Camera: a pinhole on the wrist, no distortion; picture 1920 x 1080 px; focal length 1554.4 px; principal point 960.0 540.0 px. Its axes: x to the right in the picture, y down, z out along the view. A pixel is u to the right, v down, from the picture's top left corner.
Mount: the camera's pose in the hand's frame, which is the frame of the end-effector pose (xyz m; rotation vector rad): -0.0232 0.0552 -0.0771 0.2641 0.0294 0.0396
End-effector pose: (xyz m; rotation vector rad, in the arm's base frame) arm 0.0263 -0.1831 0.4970 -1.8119 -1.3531 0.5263
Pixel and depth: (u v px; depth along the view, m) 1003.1 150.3 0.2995
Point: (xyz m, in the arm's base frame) -0.1702 -0.1076 0.4575
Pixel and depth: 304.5 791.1 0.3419
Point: -0.2155 -0.2369 0.3050
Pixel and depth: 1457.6 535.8 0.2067
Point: -0.0417 -0.0950 0.4286
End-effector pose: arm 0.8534 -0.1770 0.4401 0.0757 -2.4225 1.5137
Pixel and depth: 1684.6 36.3 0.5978
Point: 0.5427 -0.6637 0.5739
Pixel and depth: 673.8 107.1 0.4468
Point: 0.9031 -0.5559 0.4460
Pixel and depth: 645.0 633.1 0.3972
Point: 0.8800 -0.4783 0.3122
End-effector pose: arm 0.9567 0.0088 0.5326 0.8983 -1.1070 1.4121
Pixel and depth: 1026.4 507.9 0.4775
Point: 1.0119 -0.3526 0.6645
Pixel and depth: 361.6 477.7 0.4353
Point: 1.0441 -0.3702 0.4752
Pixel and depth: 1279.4 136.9 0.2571
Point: 1.0162 -0.1262 0.6250
